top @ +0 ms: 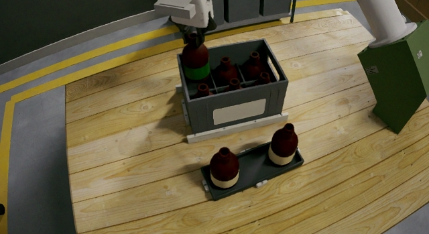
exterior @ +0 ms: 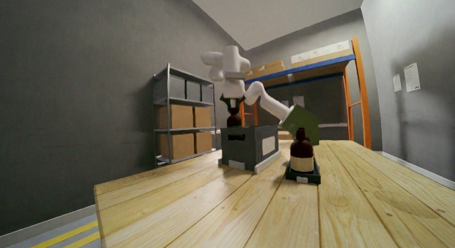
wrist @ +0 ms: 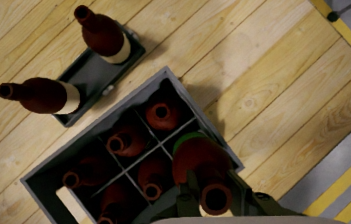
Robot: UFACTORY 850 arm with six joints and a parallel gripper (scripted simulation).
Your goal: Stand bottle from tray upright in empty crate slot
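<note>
Right now my hand is 7 cm above the bottle. Round my hand: crate (18 cm below, 8 cm behind, 5 cm to the left); dark tray (29 cm to the left, 25 cm below, 6 cm behind).
</note>
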